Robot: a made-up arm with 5 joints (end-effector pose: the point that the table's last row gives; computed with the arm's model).
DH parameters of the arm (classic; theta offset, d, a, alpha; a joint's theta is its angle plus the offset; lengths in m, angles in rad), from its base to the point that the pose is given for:
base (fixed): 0 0 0 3.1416
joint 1: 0 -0.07 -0.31 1.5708
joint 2: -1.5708 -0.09 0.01 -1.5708
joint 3: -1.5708 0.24 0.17 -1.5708
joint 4: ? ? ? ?
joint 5: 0 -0.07 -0.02 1.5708
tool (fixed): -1.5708 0.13 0 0
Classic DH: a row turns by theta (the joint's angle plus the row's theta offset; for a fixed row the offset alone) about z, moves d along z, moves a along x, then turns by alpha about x.
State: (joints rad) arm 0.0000 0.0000 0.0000 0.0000 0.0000
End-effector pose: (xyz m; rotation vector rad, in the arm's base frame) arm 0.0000 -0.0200 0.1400 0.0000 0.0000 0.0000
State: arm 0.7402 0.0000 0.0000 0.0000 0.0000
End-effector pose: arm -0.0135 -0.0148 0.1400 0.0000 0.0000 -0.7402
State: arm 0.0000 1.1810 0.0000 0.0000 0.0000
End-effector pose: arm -0.1274 -0.0200 -0.1901 0.0000 1.1810 0.0000
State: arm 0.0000 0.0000 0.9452 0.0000 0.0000
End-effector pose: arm 0.0000 -0.0976 0.1719 0.9452 0.0000 0.0000
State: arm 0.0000 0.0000 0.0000 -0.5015 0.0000
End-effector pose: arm -0.0567 -0.0413 0.1400 0.0000 0.0000 -0.5015
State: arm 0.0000 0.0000 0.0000 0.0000 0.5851
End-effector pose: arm 0.0000 0.0551 0.1294 -0.5851 0.0000 0.0000
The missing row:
joint 4: 0 -0.07 -0.08 -1.5708
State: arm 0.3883 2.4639 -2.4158 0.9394 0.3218
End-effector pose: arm -0.6912 0.0728 -0.0092 0.0515 -0.8951 -2.7359
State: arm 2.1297 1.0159 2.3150 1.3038 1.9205
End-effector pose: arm -0.1718 0.0821 0.0270 -0.2098 -0.0590 -2.8426
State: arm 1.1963 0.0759 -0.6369 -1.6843 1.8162
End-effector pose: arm -0.0718 0.0111 -0.0635 0.8522 -2.0411 1.7399
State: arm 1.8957 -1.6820 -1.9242 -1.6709 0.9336
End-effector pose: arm -0.0182 0.2665 0.3241 0.4659 0.4467 0.7955
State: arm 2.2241 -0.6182 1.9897 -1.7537 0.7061
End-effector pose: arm -0.0233 0.2496 0.2666 1.8400 -0.3388 -1.7787
